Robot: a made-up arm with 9 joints.
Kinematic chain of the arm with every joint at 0, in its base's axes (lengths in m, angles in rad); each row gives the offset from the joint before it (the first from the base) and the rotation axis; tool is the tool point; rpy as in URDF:
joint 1: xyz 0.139 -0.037 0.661 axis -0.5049 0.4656 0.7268
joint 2: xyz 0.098 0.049 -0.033 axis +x
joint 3: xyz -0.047 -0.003 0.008 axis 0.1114 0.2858 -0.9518
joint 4: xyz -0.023 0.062 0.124 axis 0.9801 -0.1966 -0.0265
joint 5: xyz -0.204 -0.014 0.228 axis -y
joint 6: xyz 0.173 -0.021 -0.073 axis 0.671 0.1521 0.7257
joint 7: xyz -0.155 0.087 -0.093 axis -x
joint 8: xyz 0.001 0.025 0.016 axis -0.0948 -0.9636 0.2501
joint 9: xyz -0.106 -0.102 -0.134 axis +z
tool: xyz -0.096 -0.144 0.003 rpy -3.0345 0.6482 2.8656
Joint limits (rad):
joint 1: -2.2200..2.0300
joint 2: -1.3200..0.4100
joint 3: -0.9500..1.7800
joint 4: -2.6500..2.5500
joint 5: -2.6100..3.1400
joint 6: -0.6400..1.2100
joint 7: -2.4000..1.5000
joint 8: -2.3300..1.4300
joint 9: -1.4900..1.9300
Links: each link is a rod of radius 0.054 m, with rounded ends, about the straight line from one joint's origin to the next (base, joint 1, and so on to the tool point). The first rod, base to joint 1, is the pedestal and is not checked.
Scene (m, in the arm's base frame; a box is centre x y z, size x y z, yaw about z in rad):
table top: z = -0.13
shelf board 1: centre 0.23 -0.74 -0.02 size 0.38 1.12 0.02 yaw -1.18
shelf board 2: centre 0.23 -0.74 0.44 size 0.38 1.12 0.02 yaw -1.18
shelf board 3: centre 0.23 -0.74 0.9 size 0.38 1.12 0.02 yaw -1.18
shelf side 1: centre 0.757 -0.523 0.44 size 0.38 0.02 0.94 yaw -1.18
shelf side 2: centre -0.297 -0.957 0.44 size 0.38 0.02 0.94 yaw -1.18
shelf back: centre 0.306 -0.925 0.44 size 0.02 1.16 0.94 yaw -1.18
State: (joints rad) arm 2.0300 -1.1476 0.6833 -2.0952 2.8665 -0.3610 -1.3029 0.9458 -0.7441
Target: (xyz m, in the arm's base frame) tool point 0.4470 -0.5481 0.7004
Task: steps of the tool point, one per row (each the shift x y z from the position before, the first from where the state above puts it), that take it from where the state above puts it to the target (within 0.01 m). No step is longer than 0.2 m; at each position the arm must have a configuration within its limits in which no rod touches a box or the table.
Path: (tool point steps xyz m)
1: -0.0045 0.0758 -0.0218
2: -0.0110 0.0657 -0.0058
3: -0.0204 0.0628 -0.0003
4: -0.0261 0.0695 -0.0011
5: -0.0220 0.0837 -0.0032
6: -0.0057 0.0993 -0.0010
7: -0.0208 -0.1281 0.0935
8: 0.0273 -0.0866 0.1162
9: 0.0576 -0.0368 0.1165
10: 0.0690 0.0088 0.1011
11: 0.0659 0.0424 0.0773
12: 0.0547 0.0620 0.0516
13: 0.0639 -0.1149 0.0053
14: 0.0333 -0.1211 -0.0053

